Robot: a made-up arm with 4 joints.
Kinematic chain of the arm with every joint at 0, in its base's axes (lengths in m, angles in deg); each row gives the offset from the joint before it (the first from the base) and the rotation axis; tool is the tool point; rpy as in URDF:
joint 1: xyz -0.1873 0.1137 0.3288 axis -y
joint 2: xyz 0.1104 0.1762 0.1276 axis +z
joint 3: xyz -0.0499 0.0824 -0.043 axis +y
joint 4: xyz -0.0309 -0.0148 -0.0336 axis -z
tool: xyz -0.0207 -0.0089 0.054 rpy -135.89 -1 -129
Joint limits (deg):
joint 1: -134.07..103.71
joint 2: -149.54..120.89
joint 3: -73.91..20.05
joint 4: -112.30..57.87
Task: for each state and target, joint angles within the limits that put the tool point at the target. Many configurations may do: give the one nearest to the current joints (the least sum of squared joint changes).
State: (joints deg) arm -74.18 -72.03 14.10 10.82
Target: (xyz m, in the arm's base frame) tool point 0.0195 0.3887 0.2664
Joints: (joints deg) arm -48.38 -89.71 9.21 40.04
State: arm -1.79 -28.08 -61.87 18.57
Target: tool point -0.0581 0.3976 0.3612
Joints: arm -3.46 -60.76 -71.94 22.02
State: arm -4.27 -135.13 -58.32 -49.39
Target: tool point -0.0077 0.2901 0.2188
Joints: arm -45.52 -149.54 -73.56 -40.21
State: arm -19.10 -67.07 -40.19 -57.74
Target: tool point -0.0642 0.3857 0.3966
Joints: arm -6.32 -64.55 -41.84 -73.42
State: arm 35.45 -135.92 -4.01 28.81
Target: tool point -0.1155 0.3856 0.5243
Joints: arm 45.27 -98.83 -19.03 12.51
